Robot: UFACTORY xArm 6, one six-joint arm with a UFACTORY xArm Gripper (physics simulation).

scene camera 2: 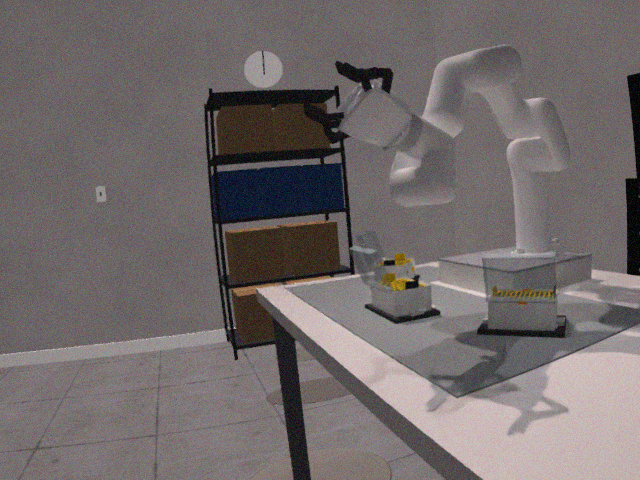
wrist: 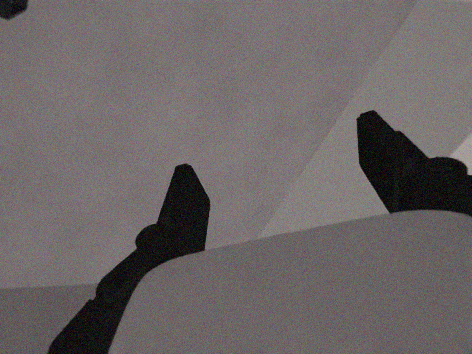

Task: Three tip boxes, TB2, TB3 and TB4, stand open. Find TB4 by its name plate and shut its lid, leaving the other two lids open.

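Places are measured from the arm's base along level axes (x ahead, y left, z up), in centimetres.
Where they show: gripper, fingertip midpoint: (scene camera 2: 320,87) (wrist: 274,162).
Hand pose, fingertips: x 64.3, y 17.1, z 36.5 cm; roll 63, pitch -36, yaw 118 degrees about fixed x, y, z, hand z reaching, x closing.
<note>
After its pixels a point has its place.
In the scene view a white tip box (scene camera 2: 522,316) @(z -3.2, x 36.0, y 29.9 cm) with rows of yellow tips stands on a black base at the right of the mat, its clear lid (scene camera 2: 521,273) @(z 5.0, x 38.9, y 32.3 cm) raised. Another white box (scene camera 2: 400,303) @(z -3.0, x 46.9, y 6.5 cm) on a black base stands further left, with yellow and black parts on top. A further white body (scene camera 2: 406,269) @(z -1.8, x 29.0, y -20.2 cm) with yellow parts shows close behind it, partly hidden. A clear raised lid (scene camera 2: 366,258) @(z 6.5, x 52.1, y 3.1 cm) stands at their left; I cannot tell which body it belongs to. No name plate is readable, so TB4 cannot be told. My gripper (scene camera 2: 323,86) @(z 36.5, x 64.3, y 17.1 cm) (wrist: 274,162) @(z 36.5, x 64.3, y 17.1 cm) is open and empty, high above and left of the boxes.
The boxes stand on a grey mat (scene camera 2: 444,361) @(z -6.4, x 53.3, y 30.2 cm) on a white table (scene camera 2: 558,439) @(z -6.7, x 56.8, y 55.7 cm). The arm's pedestal (scene camera 2: 465,276) @(z -3.4, x 19.7, y -6.3 cm) is behind them. A black shelf rack (scene camera 2: 275,156) with brown and blue boxes stands by the wall beyond the table. The wrist view shows wall surfaces behind the fingers.
</note>
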